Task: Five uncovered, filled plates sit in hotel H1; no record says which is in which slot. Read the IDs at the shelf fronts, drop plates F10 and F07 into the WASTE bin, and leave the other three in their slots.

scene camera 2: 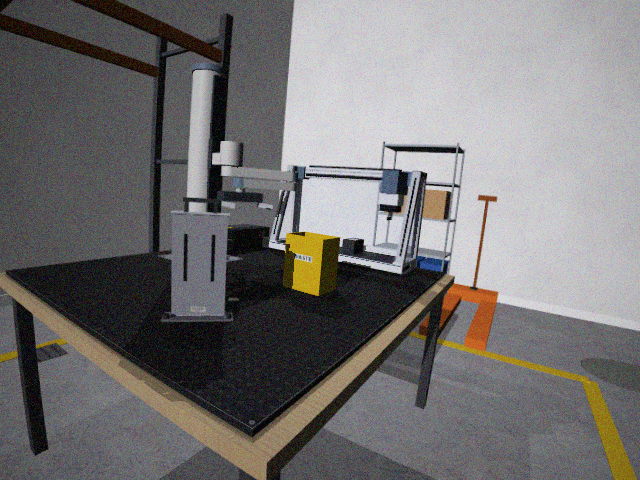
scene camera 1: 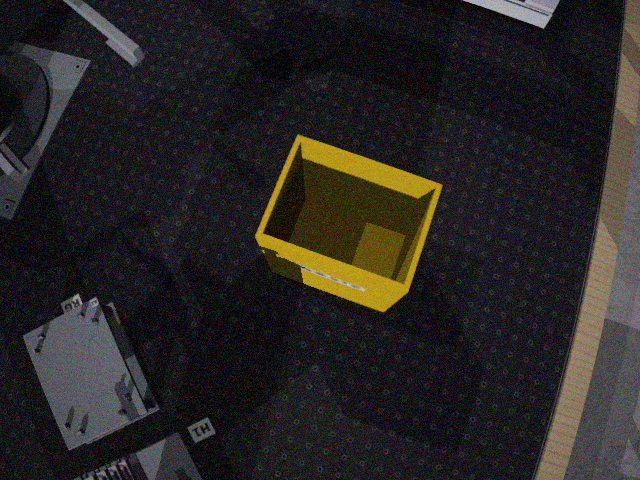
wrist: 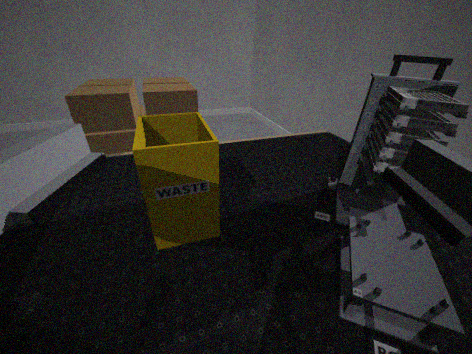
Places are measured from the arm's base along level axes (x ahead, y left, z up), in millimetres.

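Pixels of known places: gripper, fingertip midpoint: (scene camera 2: 255, 207) (scene camera 1: 77, 113) (wrist: 244, 150).
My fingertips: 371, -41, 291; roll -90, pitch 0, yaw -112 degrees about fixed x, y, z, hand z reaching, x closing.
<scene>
Ahead of a thing's pixels: the offset from my fingertips to its top centre, as dx, dy, dz. "*": to the spot under its first point.
The yellow WASTE bin {+275, +15, -78} (scene camera 1: 368, 167) (scene camera 2: 328, 266) (wrist: 185, 215) stands upright on the dark table, open at the top; no plate shows inside it. Hotel H1 (scene camera 2: 199, 242) (wrist: 361, 130) is a tall grey panel holding a stack of filled plates {+150, -387, -40} (wrist: 425, 120); its slot and plate IDs are too small and blurred to read. Part of the stack {* +132, -313, -76} (scene camera 1: 103, 471) also shows at the bottom edge of scene camera 1. My gripper (scene camera 1: 79, 113) (scene camera 2: 247, 205) (wrist: 244, 150) is open and empty, its fingers wide apart at the two sides of the wrist view. It is above the table, apart from the hotel and the bin.
The grey RG stand (scene camera 1: 82, 372) (wrist: 390, 250) with small pegs lies before the hotel. The arm's white column (scene camera 2: 201, 134) rises behind the hotel in scene camera 2. A white gantry (scene camera 2: 382, 264) and a black box {* -405, +405, -213} (scene camera 2: 248, 237) stand farther back. Cardboard boxes (wrist: 102, 112) are beyond the table.
</scene>
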